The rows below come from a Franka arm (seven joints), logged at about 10 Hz.
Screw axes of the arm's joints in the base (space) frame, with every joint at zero. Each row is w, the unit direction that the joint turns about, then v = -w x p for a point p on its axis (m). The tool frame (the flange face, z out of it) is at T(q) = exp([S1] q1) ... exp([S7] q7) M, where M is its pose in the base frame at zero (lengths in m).
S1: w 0 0 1 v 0.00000 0.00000 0.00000
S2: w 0 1 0 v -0.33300 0.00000 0.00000
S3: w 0 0 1 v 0.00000 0.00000 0.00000
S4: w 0 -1 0 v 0.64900 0.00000 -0.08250
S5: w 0 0 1 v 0.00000 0.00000 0.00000
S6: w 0 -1 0 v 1.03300 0.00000 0.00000
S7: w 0 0 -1 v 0.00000 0.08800 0.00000
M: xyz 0.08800 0.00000 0.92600 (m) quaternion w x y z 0 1 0 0
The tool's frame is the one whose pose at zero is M.
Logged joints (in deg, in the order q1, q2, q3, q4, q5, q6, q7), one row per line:
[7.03 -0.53 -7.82 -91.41 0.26 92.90 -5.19]
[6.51 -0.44 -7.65 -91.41 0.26 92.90 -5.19]
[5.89 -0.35 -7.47 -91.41 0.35 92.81 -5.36]
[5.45 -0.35 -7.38 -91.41 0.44 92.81 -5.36]
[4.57 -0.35 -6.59 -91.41 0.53 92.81 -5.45]
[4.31 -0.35 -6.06 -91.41 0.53 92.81 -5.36]
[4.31 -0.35 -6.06 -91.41 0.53 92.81 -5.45]
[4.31 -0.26 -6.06 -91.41 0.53 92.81 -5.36]
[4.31 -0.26 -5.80 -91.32 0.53 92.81 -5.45]
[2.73 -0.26 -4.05 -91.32 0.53 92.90 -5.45]
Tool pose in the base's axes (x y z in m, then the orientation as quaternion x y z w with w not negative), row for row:
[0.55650 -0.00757 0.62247 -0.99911 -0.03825 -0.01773 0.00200]
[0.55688 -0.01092 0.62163 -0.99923 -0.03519 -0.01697 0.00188]
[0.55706 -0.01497 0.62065 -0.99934 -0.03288 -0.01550 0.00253]
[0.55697 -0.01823 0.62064 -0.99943 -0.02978 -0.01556 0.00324]
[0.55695 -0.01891 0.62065 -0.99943 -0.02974 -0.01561 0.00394]
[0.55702 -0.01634 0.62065 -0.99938 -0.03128 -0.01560 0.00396]
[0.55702 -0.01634 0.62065 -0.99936 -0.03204 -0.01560 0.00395]
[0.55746 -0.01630 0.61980 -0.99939 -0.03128 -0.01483 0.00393]
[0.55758 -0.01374 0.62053 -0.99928 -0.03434 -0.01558 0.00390]
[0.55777 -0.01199 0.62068 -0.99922 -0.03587 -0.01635 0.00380]
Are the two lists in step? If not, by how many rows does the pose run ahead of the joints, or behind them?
They are in step.
